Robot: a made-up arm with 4 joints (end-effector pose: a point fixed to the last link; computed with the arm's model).
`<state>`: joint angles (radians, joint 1 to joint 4).
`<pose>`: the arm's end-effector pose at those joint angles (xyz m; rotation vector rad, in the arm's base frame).
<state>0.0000 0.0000 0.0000 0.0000</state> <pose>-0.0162 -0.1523 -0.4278 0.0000 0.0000 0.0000</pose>
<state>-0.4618 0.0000 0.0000 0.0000</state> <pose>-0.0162 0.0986 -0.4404 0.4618 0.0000 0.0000</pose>
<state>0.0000 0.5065 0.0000 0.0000</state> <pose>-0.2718 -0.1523 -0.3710 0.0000 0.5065 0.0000</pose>
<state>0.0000 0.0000 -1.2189 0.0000</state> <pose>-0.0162 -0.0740 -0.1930 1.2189 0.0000 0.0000</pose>
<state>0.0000 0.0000 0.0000 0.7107</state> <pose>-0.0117 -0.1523 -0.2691 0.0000 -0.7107 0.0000</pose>
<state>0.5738 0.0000 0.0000 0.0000</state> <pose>-0.0162 -0.4141 -0.2607 -0.5738 0.0000 0.0000</pose>
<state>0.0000 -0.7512 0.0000 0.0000</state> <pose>0.3353 -0.1523 -0.2749 0.0000 -0.7512 0.0000</pose>
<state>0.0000 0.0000 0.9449 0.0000</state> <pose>-0.0162 -0.3463 -0.4605 -0.9449 0.0000 0.0000</pose>
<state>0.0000 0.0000 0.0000 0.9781</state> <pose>-0.0387 -0.1523 -0.2147 0.0000 -0.9781 0.0000</pose>
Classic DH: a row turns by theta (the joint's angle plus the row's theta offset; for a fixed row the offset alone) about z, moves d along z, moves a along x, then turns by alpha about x. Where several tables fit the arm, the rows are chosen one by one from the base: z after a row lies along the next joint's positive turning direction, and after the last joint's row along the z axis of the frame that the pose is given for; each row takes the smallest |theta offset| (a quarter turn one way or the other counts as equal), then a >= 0, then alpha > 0; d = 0 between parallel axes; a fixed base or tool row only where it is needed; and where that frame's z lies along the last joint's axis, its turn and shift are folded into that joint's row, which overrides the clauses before.
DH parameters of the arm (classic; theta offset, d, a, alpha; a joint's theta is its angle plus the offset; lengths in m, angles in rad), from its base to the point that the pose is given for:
base (fixed): -1.5708 0.0994 0 1.5708
joint 1: -1.5708 0.0343 0.0051 1.5708
joint 2: 0 -0.2813 0.3486 -1.5708
joint 3: 0 0.1934 0.0881 -1.5708
joint 4: 1.5708 -0.129 0.2115 -1.5708
tool (fixed): 0 -0.0854 0 0

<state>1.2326 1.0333 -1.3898 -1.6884</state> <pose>-0.4244 0.1170 0.1137 0.9808 1.7853 -0.6490</pose>
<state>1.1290 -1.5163 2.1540 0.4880</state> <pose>0.3877 -0.1688 0.4688 2.1988 1.5955 0.4267</pose>
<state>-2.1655 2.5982 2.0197 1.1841</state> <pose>-0.2620 -0.2126 -0.3694 -1.4724 1.6725 -2.0824</pose>
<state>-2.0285 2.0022 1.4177 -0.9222</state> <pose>-0.4536 -0.0504 -0.5566 -0.5402 0.2747 1.9622</pose>
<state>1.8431 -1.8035 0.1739 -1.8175</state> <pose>0.6632 -0.1161 0.3409 -1.7969 -0.1449 -0.1301</pose>
